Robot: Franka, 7 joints.
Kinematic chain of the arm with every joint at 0, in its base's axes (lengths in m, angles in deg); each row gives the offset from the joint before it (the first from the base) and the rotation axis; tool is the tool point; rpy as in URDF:
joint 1: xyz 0 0 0.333 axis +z
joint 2: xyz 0 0 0 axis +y
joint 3: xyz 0 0 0.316 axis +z
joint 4: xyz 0.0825 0 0 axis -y
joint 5: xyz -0.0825 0 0.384 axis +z
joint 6: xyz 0 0 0 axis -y
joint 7: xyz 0.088 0 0 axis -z
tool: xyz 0 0 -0.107 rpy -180 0 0
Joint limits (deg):
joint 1: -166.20..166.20
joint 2: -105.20..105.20
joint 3: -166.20..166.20
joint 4: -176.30..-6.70
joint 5: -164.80..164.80
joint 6: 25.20..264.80
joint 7: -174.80..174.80
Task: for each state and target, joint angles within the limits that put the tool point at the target. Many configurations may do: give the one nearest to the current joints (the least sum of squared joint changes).
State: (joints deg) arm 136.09 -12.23 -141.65 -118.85 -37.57 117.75 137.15
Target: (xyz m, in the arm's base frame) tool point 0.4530 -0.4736 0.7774
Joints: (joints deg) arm 116.36 -13.98 -157.54 -67.25 -39.38 133.93 137.15
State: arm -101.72 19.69 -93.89 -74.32 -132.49 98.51 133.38
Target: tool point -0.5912 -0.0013 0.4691
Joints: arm -101.32 26.21 -79.50 -120.64 -127.94 106.45 133.38
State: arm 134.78 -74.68 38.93 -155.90 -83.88 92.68 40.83
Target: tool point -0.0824 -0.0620 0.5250
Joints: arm 154.65 -100.88 64.32 -171.99 -63.34 59.80 40.83
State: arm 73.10 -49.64 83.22 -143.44 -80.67 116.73 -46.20
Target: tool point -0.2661 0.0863 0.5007
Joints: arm 103.08 -80.92 71.05 -161.08 -74.22 91.76 -46.20
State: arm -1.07 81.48 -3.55 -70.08 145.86 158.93 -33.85
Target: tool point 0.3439 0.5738 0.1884
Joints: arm 30.23 49.12 36.24 -89.16 151.57 168.70 -33.85
